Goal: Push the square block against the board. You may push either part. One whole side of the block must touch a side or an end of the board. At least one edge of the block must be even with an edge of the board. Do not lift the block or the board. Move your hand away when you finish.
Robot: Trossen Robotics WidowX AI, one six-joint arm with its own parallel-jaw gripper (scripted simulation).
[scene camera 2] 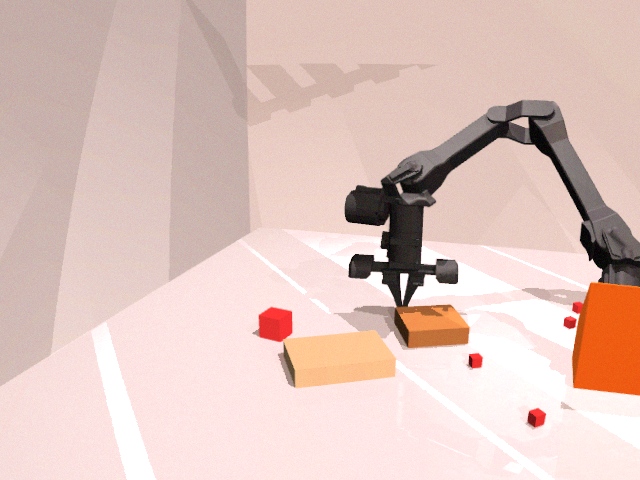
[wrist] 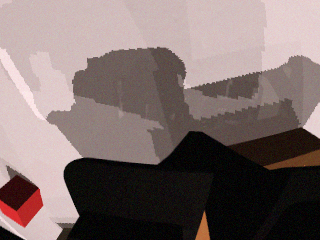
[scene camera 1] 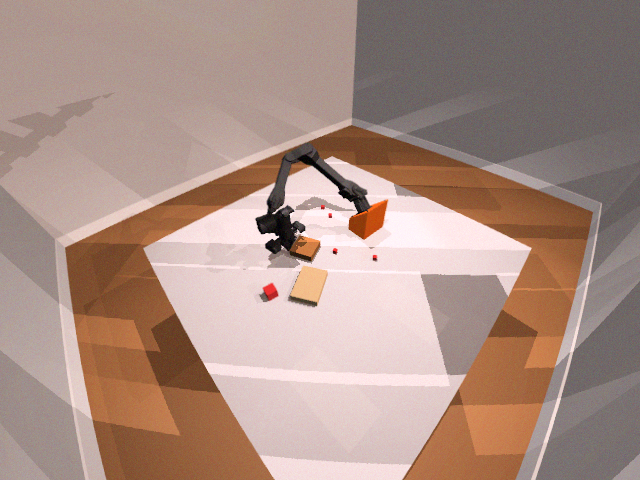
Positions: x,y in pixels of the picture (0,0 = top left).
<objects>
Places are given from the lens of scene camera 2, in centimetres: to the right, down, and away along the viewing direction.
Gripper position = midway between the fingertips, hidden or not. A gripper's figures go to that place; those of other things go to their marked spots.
gripper (scene camera 2: pixel 401 314): 14, 13, 105
board (scene camera 2: pixel 321 360): 0, 17, 84
square block (scene camera 2: pixel 420 326): 16, 14, 94
red cube (scene camera 2: pixel 275 324): -7, 14, 96
The marked spots on the board and the square block are 20 cm apart.
</objects>
